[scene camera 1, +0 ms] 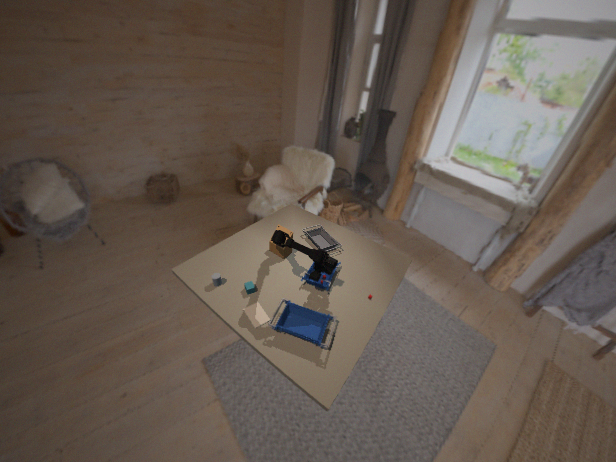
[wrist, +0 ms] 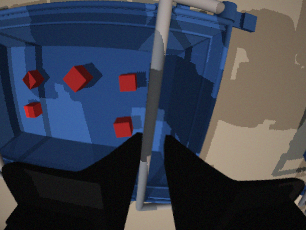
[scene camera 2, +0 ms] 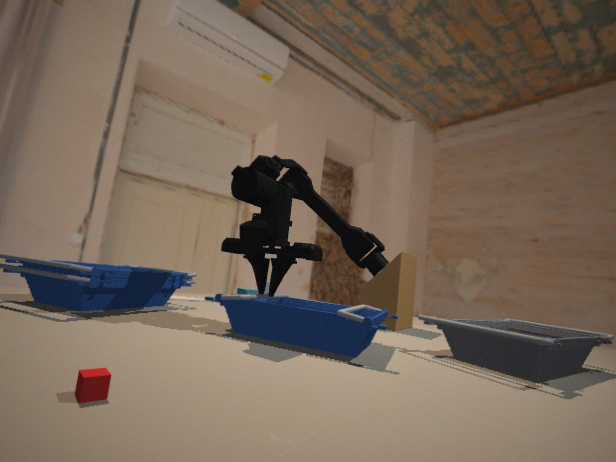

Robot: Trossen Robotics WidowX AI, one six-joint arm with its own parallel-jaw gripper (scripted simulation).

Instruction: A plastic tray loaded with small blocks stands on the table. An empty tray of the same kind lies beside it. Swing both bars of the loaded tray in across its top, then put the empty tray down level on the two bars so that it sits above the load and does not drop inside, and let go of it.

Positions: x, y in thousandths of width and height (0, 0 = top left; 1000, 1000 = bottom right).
Scene:
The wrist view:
my gripper: 502, 607
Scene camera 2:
my gripper: 433, 640
grey tray: 856, 756
red cube: 150, 834

